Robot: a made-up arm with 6 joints.
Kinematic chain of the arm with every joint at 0, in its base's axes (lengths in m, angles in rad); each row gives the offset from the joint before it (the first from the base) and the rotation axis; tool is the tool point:
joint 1: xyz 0 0 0.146 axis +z
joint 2: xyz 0 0 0 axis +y
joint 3: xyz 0 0 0.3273 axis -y
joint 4: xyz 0 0 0 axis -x
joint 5: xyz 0.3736 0 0 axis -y
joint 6: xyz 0 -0.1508 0 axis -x
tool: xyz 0 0 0
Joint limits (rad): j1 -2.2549..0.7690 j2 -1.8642..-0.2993 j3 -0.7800..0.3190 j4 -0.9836..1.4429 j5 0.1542..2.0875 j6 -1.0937..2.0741
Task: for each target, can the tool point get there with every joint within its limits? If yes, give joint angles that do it. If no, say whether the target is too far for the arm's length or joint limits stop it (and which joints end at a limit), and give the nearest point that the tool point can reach.
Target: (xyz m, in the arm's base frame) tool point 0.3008 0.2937 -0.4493
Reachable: no: joint limits stop it (at a limit: joint 1, joint 2, joint 3, joint 4) | nearest point 0.1851 0.0628 0.1747 | short by 0.675 m
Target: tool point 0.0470 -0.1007 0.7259
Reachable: yes | joints 0.1981 -0.6433 0.0423 0.7724 1.1461 -0.0341
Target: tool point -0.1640 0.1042 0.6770
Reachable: yes | joints -1.1764 -1.0452 -0.0659 0.7399 1.8614 1.1394
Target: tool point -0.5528 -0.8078 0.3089
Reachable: no: too far | nearest point -0.4102 -0.4932 0.2800 | short by 0.347 m
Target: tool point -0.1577 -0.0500 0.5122
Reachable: yes | joints -0.8398 -1.3034 -0.4526 -0.0112 1.5808 0.7603
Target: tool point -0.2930 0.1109 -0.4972
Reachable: no: joint limits stop it (at a limit: joint 1, joint 2, joint 3, joint 4) | nearest point -0.1764 -0.0841 0.1747 | short by 0.709 m
